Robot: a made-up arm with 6 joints.
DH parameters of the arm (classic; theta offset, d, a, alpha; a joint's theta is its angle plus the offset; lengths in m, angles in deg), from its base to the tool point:
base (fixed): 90 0.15 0 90
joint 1: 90 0.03 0.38 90
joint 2: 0 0 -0.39 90
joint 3: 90 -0.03 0.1 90
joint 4: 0 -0.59 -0.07 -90
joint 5: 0 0.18 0.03 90
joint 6: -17.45 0 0.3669 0
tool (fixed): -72.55 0.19 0 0
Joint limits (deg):
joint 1: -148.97..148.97
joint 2: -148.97..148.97
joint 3: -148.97..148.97
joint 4: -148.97..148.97
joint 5: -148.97..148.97
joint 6: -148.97..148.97
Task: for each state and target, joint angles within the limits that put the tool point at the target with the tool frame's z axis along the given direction. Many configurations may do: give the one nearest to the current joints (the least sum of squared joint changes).
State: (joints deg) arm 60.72 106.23 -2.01 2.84 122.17 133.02
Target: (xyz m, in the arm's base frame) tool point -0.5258 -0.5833 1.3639 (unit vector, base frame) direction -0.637 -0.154 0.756
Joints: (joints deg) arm 16.34 124.49 23.30 31.84 148.86 148.97
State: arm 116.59 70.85 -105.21 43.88 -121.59 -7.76
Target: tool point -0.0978 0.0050 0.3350 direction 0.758 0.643 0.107
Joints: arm 116.50 41.23 -83.91 90.61 -78.85 9.59
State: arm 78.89 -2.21 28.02 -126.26 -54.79 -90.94
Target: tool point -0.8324 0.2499 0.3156 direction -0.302 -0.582 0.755
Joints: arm 88.38 39.00 3.45 -139.54 -71.18 -93.94
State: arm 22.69 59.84 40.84 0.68 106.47 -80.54
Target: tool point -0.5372 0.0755 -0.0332 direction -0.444 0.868 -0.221
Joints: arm 15.99 48.86 33.17 -2.76 96.04 -128.74
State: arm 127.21 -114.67 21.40 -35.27 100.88 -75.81
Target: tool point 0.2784 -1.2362 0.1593 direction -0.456 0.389 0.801
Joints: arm 100.93 -148.32 -9.92 -7.47 55.92 -77.20
